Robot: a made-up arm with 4 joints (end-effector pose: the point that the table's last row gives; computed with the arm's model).
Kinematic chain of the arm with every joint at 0, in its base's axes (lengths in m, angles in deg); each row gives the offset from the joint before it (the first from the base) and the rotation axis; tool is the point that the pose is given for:
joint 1: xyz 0 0 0.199 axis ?
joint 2: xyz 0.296 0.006 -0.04 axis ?
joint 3: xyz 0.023 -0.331 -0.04 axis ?
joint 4: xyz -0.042 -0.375 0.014 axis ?
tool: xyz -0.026 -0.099 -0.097
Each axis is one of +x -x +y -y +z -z.
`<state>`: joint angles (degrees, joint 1 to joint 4).
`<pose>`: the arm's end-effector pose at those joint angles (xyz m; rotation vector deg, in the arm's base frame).
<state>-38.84 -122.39 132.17 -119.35</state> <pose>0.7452 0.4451 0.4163 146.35 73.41 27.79</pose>
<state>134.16 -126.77 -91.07 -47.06</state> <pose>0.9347 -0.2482 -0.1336 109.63 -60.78 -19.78</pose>
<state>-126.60 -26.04 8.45 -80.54</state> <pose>0.5055 0.5448 -0.2272 121.75 57.73 -36.37</pose>
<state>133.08 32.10 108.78 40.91</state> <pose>-0.0428 0.4573 0.7616 115.36 34.86 -98.20</pose>
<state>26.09 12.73 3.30 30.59</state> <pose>0.1322 -0.7740 0.3958 -27.09 1.04 18.26</pose>
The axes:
joint 1: -x
joint 2: -z
joint 3: -y
joint 4: +z

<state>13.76 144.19 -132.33 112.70</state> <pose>-0.0452 0.5791 -0.0128 93.24 -81.05 -5.71</pose>
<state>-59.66 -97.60 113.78 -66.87</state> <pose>0.9899 0.2830 0.3308 171.96 -29.80 12.13</pose>
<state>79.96 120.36 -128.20 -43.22</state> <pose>-0.3790 0.1338 -0.1409 56.27 37.71 -113.09</pose>
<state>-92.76 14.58 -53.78 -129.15</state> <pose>0.0380 0.0739 -0.3691 -8.65 109.97 -57.33</pose>
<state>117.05 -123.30 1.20 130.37</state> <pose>0.8079 -0.3407 -0.1121 -77.19 -102.29 -64.47</pose>
